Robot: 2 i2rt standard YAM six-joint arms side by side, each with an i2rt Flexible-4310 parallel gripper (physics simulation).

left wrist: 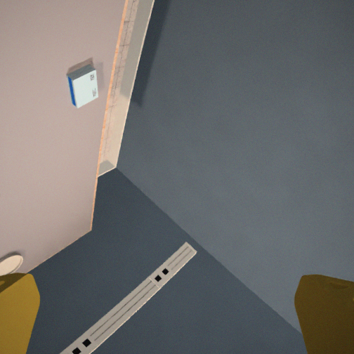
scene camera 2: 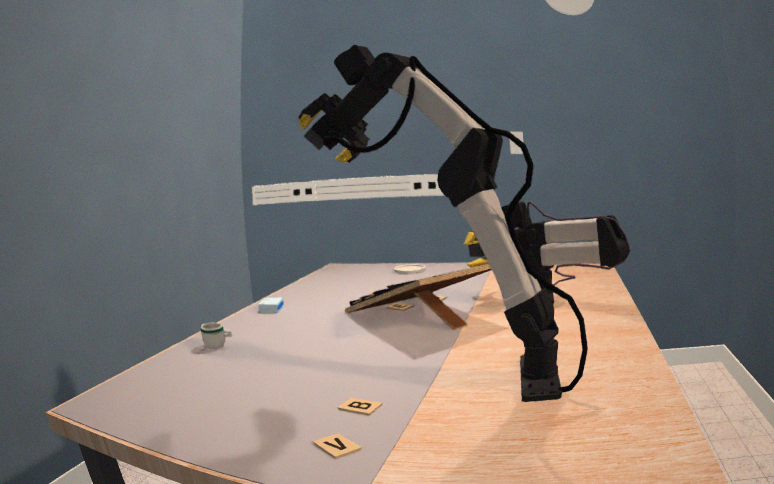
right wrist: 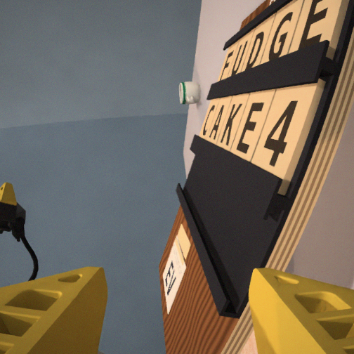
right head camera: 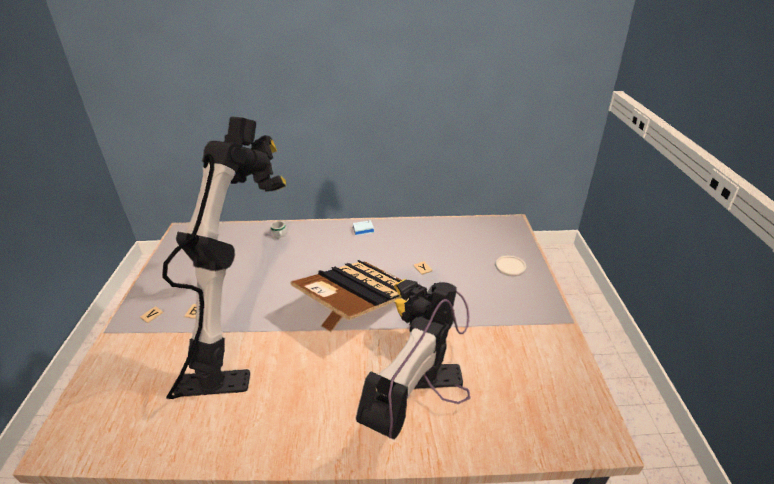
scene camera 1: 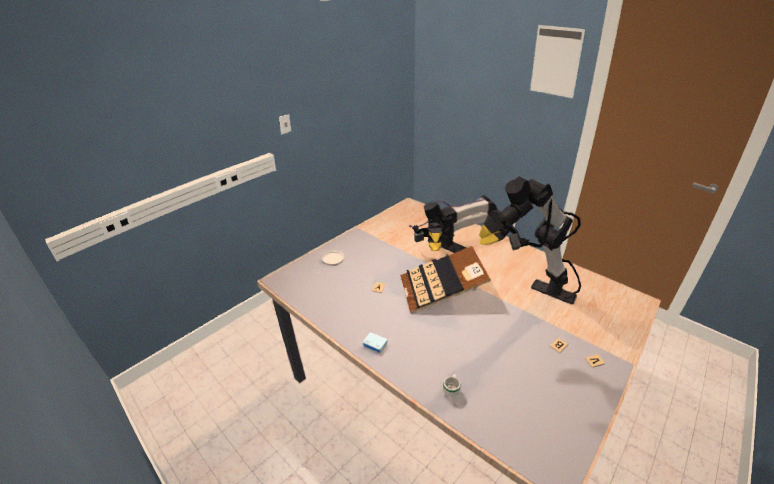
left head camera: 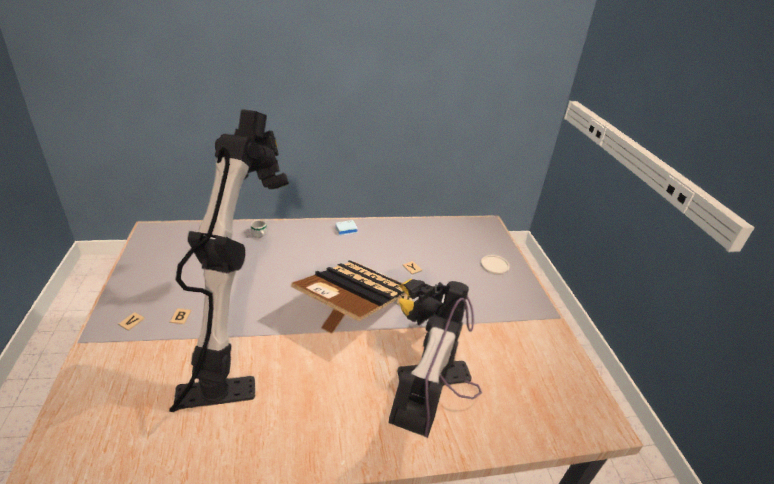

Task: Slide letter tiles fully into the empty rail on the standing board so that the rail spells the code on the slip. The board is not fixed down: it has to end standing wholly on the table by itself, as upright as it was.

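Places are measured from the left arm's base along level axes (x ahead, y left, z up), in centimetres.
Pixels of known places: left gripper, between the fingertips: [right head camera: 279, 166] [scene camera 1: 480, 240] [left head camera: 280, 163]; right gripper, between the fingertips: [scene camera 2: 466, 254] [right head camera: 395, 292] [scene camera 1: 435, 246] [left head camera: 400, 292]; left arm's base, origin of its link: [scene camera 2: 539, 377] [right head camera: 213, 384] [scene camera 1: 553, 292] [left head camera: 215, 393]; right arm's base, origin of its link: [right head camera: 425, 377] [scene camera 1: 446, 245].
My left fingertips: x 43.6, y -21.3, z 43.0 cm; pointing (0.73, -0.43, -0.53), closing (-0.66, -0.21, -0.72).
Ahead of a thing's pixels: the offset from my left fingertips to its middle. "spot": to the spot under its first point. Level surfaces: height alone.
The brown board @[dy -19.3, dx -17.1, dz -40.6 cm] [left head camera: 355, 305] [scene camera 1: 469, 258] [scene camera 2: 442, 278] [right wrist: 192, 300] leans back on its rear leg. Its upper rails read FUDGE and CAKE4; the rail @[spot: dy -18.2, dx -16.8, dz -34.0 cm] [scene camera 1: 449, 275] [right wrist: 230, 200] beside them is empty. The slip @[dy -9.4, dx -21.7, dz -30.6 cm] [left head camera: 322, 290] [right wrist: 173, 272] shows E V; any further character is unclear. Tiles V @[dy +47.2, dx -14.0, dz -42.6 cm] [left head camera: 131, 320] [scene camera 2: 337, 444], B @[dy +33.0, dx -13.9, dz -42.6 cm] [left head camera: 180, 316] [scene camera 2: 360, 405] and Y @[dy -44.2, dx -0.8, dz -42.6 cm] [left head camera: 412, 267] [scene camera 1: 378, 287] lie flat. Another tile @[dy -28.9, dx -9.0, dz -42.6 cm] [scene camera 2: 399, 307] lies beneath the board. My right gripper [left head camera: 405, 296] [right wrist: 177, 281] is open beside the board's right edge. My left gripper [right head camera: 277, 164] [scene camera 2: 324, 138] is open and empty, high up.
A green-rimmed cup @[dy +8.6, dx +26.3, dz -40.3 cm] [left head camera: 258, 228] [scene camera 2: 212, 335] and a light-blue block @[dy -24.6, dx +26.0, dz -41.5 cm] [left head camera: 346, 227] [scene camera 1: 375, 342] stand near the far table edge. A pale round dish @[dy -75.4, dx -4.2, dz -42.1 cm] [left head camera: 494, 264] [scene camera 1: 332, 257] lies at the right in the left head camera view. The grey mat @[dz -42.8 cm] [left head camera: 456, 239] covers the table's far part.
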